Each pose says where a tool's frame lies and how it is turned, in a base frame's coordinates. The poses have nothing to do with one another.
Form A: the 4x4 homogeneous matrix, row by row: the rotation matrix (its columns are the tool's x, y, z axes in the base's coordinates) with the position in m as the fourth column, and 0 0 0 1 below. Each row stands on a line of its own.
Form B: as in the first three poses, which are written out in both.
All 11 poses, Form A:
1:
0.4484, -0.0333, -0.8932, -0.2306
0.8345, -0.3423, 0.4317, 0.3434
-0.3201, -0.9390, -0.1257, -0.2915
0, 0, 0, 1
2:
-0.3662, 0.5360, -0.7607, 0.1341
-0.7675, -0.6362, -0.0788, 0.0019
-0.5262, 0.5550, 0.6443, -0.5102
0, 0, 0, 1
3:
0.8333, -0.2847, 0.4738, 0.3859
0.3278, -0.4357, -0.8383, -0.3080
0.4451, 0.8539, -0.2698, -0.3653
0, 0, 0, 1
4:
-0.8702, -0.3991, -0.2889, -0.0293
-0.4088, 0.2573, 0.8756, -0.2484
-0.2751, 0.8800, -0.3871, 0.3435
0, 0, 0, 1
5:
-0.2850, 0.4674, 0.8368, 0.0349
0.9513, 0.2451, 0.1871, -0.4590
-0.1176, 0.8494, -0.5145, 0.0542
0, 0, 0, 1
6:
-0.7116, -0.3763, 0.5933, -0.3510
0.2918, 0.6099, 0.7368, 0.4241
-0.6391, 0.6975, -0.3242, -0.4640
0, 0, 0, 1
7:
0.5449, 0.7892, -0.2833, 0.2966
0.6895, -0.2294, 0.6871, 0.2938
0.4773, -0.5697, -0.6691, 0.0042
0, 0, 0, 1
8:
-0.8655, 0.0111, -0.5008, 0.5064
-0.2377, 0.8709, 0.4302, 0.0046
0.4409, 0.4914, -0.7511, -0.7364
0, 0, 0, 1
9:
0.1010, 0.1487, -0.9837, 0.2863
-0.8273, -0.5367, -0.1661, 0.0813
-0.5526, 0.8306, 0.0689, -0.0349
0, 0, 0, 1
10:
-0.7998, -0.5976, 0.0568, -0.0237
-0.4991, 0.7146, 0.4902, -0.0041
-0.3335, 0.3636, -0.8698, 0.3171
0, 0, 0, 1
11:
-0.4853, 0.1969, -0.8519, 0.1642
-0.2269, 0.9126, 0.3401, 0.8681
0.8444, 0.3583, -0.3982, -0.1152
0, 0, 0, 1
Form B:
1: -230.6, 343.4, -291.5; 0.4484, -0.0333, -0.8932; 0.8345, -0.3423, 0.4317; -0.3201, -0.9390, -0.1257
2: 134.1, 1.9, -510.2; -0.3662, 0.5360, -0.7607; -0.7675, -0.6362, -0.0788; -0.5262, 0.5550, 0.6443
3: 385.9, -308.0, -365.3; 0.8333, -0.2847, 0.4738; 0.3278, -0.4357, -0.8383; 0.4451, 0.8539, -0.2698
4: -29.3, -248.4, 343.5; -0.8702, -0.3991, -0.2889; -0.4088, 0.2573, 0.8756; -0.2751, 0.8800, -0.3871
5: 34.9, -459.0, 54.2; -0.2850, 0.4674, 0.8368; 0.9513, 0.2451, 0.1871; -0.1176, 0.8494, -0.5145
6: -351.0, 424.1, -464.0; -0.7116, -0.3763, 0.5933; 0.2918, 0.6099, 0.7368; -0.6391, 0.6975, -0.3242
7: 296.6, 293.8, 4.2; 0.5449, 0.7892, -0.2833; 0.6895, -0.2294, 0.6871; 0.4773, -0.5697, -0.6691
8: 506.4, 4.6, -736.4; -0.8655, 0.0111, -0.5008; -0.2377, 0.8709, 0.4302; 0.4409, 0.4914, -0.7511
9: 286.3, 81.3, -34.9; 0.1010, 0.1487, -0.9837; -0.8273, -0.5367, -0.1661; -0.5526, 0.8306, 0.0689
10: -23.7, -4.1, 317.1; -0.7998, -0.5976, 0.0568; -0.4991, 0.7146, 0.4902; -0.3335, 0.3636, -0.8698
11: 164.2, 868.1, -115.2; -0.4853, 0.1969, -0.8519; -0.2269, 0.9126, 0.3401; 0.8444, 0.3583, -0.3982
